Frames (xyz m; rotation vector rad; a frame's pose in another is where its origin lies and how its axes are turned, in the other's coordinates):
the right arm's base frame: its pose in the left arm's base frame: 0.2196 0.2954 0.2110 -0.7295 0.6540 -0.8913
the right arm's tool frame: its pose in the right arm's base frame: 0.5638 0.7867 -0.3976 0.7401 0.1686 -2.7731
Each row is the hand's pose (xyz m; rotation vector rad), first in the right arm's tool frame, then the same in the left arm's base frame.
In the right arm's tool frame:
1: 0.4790 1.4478 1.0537 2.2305 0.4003 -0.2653
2: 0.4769 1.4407 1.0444 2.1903 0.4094 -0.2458
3: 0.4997 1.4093 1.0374 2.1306 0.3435 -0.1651
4: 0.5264 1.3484 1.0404 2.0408 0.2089 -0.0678
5: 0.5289 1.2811 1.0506 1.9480 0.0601 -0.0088
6: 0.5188 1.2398 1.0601 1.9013 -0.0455 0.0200
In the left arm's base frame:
1: 0.0134 -0.0956 1.0215 0.1917 3.0570 0.2053
2: 0.0143 -0.0972 1.0098 0.1856 3.0583 0.2717
3: 0.0021 -0.0694 0.9846 0.2930 3.0592 0.3950
4: -0.0004 -0.0144 0.9472 0.4887 3.0167 0.5617
5: 0.0230 0.0375 0.9098 0.6820 2.9258 0.7005
6: 0.0487 0.0656 0.8886 0.8132 2.8563 0.7570

